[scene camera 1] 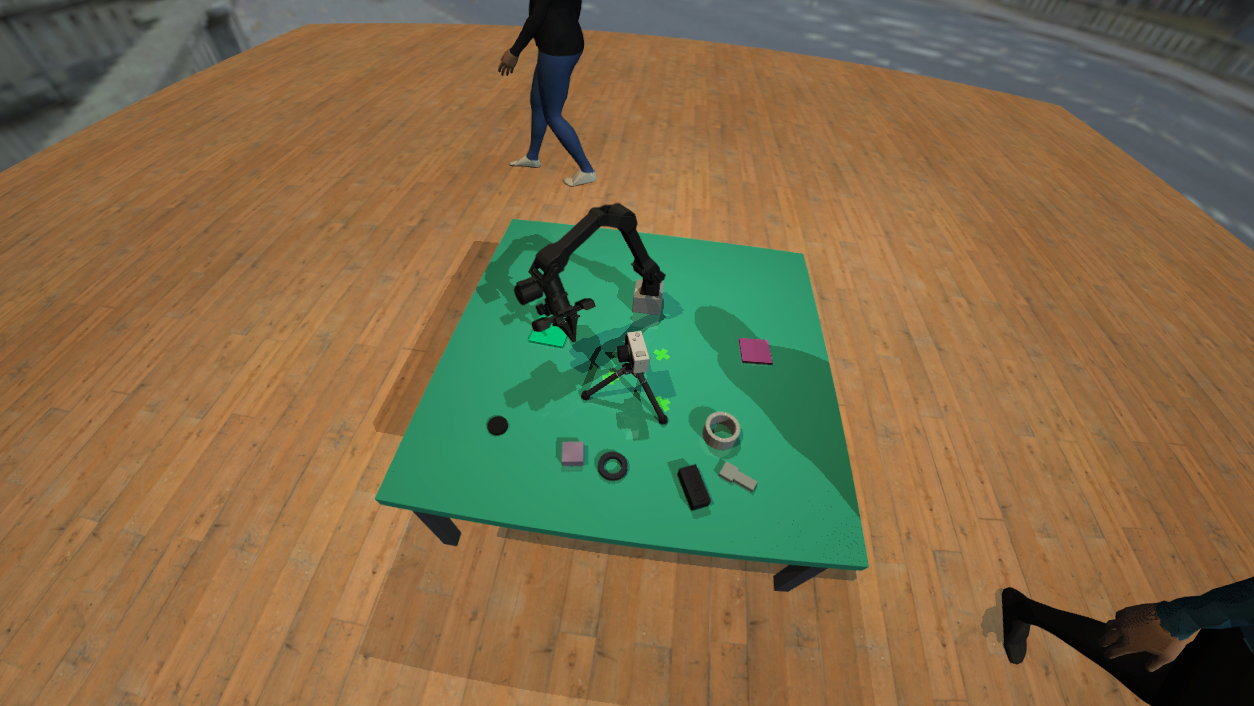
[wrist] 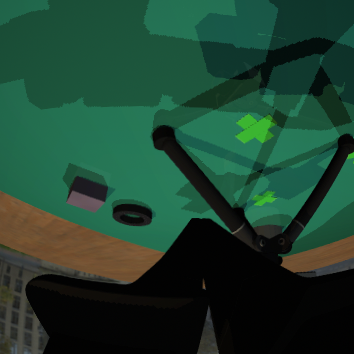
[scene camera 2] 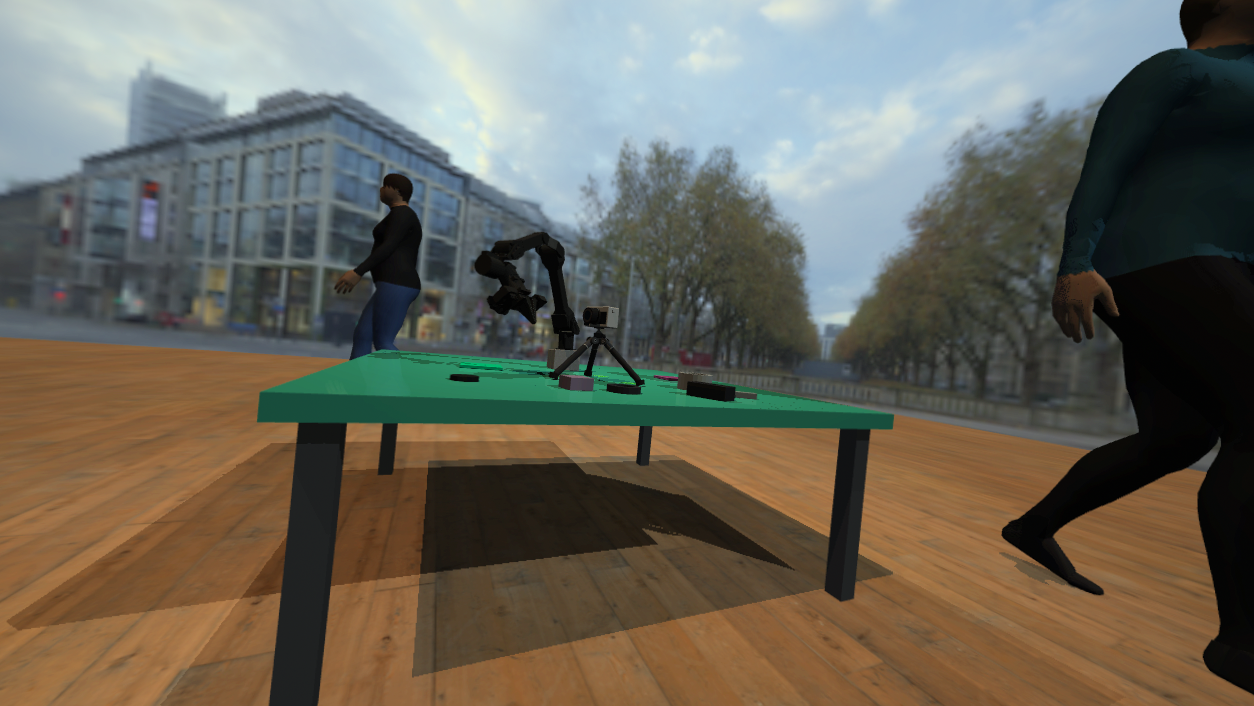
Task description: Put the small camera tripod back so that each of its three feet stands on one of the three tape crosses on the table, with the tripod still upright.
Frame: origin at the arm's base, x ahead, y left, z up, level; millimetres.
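Seen in the pictures: gripper, fingertip midpoint: point(scene camera 1: 574, 341) point(wrist: 199, 226) point(scene camera 2: 534, 323); arm's base, link origin: point(scene camera 1: 650, 289) point(scene camera 2: 565, 349).
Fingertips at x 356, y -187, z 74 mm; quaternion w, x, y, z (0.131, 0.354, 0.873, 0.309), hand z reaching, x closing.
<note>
Offsets run from my fingertips to a thing's top centre. "spot": to the spot under its first point.
The small camera tripod point(scene camera 1: 652, 399) point(scene camera 2: 599, 338) point(wrist: 272, 243) stands upright on its black legs, bearing a pale camera point(scene camera 1: 639, 352) point(scene camera 2: 607, 316). One lime tape cross {148 mm down, 1 mm back, 113 mm left} point(scene camera 1: 607, 375) point(wrist: 255, 128) lies apart from the front-left foot. Another cross {148 mm down, 65 mm ahead, 284 mm left} point(scene camera 1: 664, 404) point(wrist: 264, 198) lies a little behind the front foot. The third cross {spot: 148 mm down, 129 mm back, 260 mm left} point(scene camera 1: 661, 354) point(wrist: 351, 155) lies close to the remaining foot in the wrist view; the camera hides that foot in scene camera 1. My gripper point(scene camera 1: 573, 338) point(scene camera 2: 532, 319) point(wrist: 199, 226) is shut and empty, above the table and left of the tripod in scene camera 1.
In scene camera 1, a green square {spot: 139 mm down, 114 mm back, 122 mm right} point(scene camera 1: 548, 338) lies beneath the gripper and a magenta square {spot: 139 mm down, 199 mm back, 577 mm left} point(scene camera 1: 755, 351) at right. A black disc {138 mm down, 238 mm ahead, 178 mm right} point(scene camera 1: 497, 425), pink block {120 mm down, 287 mm ahead, 58 mm left} point(scene camera 1: 572, 453), black ring {133 mm down, 299 mm ahead, 172 mm left} point(scene camera 1: 600, 465), grey roll {100 mm down, 143 mm ahead, 462 mm left} point(scene camera 1: 709, 437), black block {113 mm down, 326 mm ahead, 396 mm left} point(scene camera 1: 693, 487) and grey piece {133 mm down, 274 mm ahead, 518 mm left} point(scene camera 1: 738, 477) lie toward the front.
</note>
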